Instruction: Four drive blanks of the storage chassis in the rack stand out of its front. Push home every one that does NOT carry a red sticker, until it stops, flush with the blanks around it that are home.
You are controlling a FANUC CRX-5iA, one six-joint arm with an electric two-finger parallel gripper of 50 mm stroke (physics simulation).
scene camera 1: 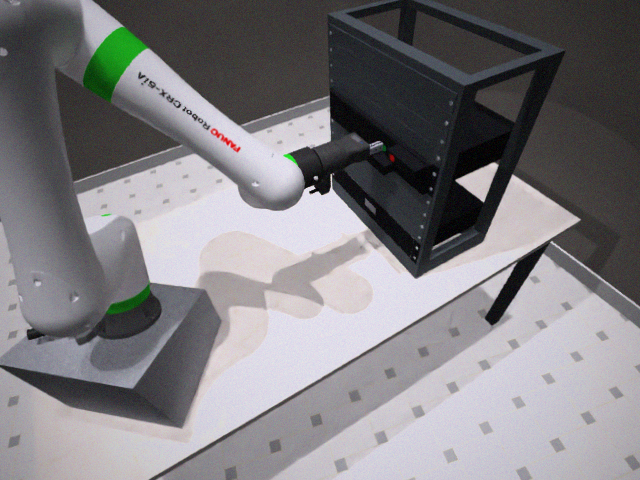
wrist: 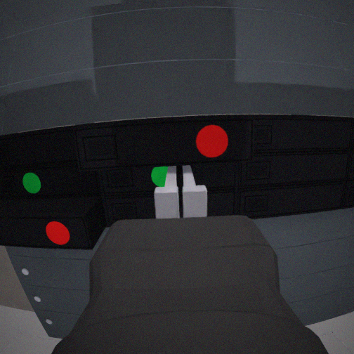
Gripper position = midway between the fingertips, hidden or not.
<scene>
In view: my gripper [wrist: 179, 176] and a rack [scene camera 1: 422, 109].
The rack shows as well in the wrist view [wrist: 260, 153].
</scene>
